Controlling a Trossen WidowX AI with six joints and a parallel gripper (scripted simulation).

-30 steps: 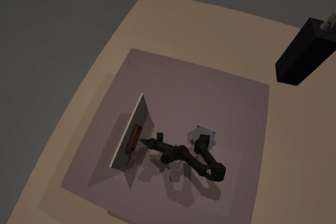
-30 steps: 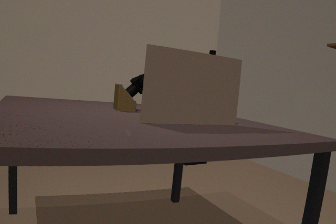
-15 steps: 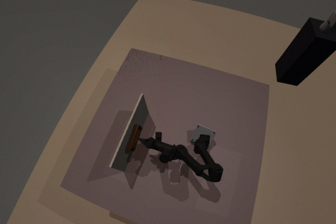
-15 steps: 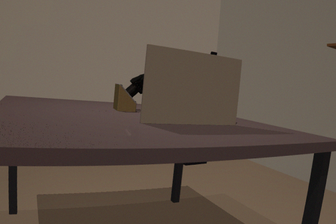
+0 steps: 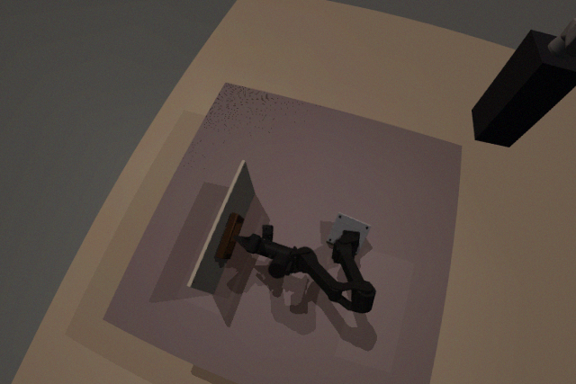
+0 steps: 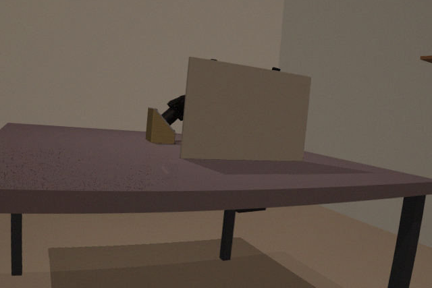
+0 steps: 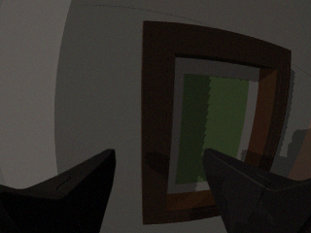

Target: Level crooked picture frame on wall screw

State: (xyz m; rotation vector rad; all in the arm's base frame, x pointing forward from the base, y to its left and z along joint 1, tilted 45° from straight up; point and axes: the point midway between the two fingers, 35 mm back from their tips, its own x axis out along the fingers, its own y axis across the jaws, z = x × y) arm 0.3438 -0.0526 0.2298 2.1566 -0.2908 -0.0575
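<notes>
My gripper tip is 50 mm above the picture frame, 40 mm short of it and 10 mm to the left of it. Also, from my gripper tip: wall panel 60 mm below, 50 mm ahead, 20 mm to the right.
</notes>
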